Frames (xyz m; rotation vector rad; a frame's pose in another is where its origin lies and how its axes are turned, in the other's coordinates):
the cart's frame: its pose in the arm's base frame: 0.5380 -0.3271 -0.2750 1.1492 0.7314 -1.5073
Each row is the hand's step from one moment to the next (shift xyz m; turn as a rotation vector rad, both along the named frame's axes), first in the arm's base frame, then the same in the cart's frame.
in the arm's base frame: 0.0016 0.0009 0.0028 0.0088 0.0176 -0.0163
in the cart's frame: -0.0029 0.0016 -0.0003 0.0088 0.0019 -0.0239
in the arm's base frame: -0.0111 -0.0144 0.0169 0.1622 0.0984 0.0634
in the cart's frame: -0.0106 -0.0049 0.0219 -0.0925 0.1378 -0.1116
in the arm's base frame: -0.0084 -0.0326 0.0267 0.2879 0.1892 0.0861
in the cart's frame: -0.0129 0.0036 0.0408 -0.1450 0.2377 -0.2204
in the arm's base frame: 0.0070 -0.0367 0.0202 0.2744 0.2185 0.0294
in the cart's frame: -0.0050 0.0186 0.0378 -0.1034 0.2104 -0.2626
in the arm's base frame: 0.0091 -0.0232 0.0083 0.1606 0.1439 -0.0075
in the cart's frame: 0.0010 0.0157 0.0210 -0.0435 0.1160 -0.1766
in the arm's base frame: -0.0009 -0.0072 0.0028 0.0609 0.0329 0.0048
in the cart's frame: 0.0001 0.0013 0.0077 -0.0156 0.0505 -0.0450
